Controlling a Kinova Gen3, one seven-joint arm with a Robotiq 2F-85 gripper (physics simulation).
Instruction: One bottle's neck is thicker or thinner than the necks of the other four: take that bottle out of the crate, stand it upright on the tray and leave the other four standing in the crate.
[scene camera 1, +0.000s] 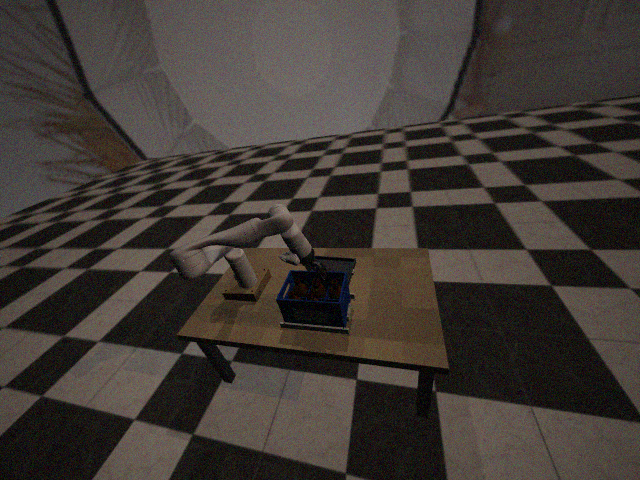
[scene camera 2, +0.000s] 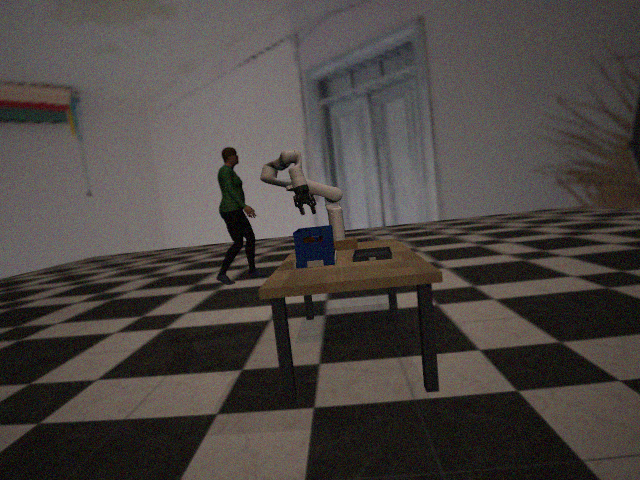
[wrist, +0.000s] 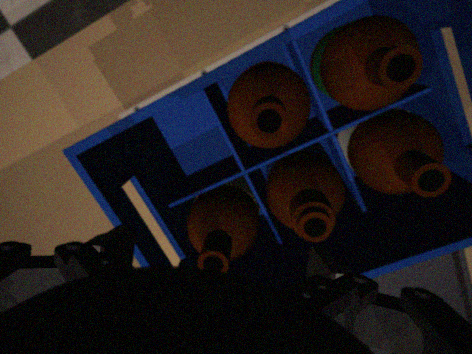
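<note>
A blue crate stands on the wooden table. In the wrist view, several brown bottles stand upright in its cells: one at the top middle, one at the top right, one in the middle, one at the right and one at the bottom left. The bottom-left bottle's neck looks slimmer than its neighbour's. One corner cell is empty. My gripper is open and empty, hanging just above the bottom-left bottle. A dark tray lies behind the crate.
My arm's base stands on a wooden block at the table's left. A person in a green top walks on the checkered floor behind the table. A tall door is in the back wall.
</note>
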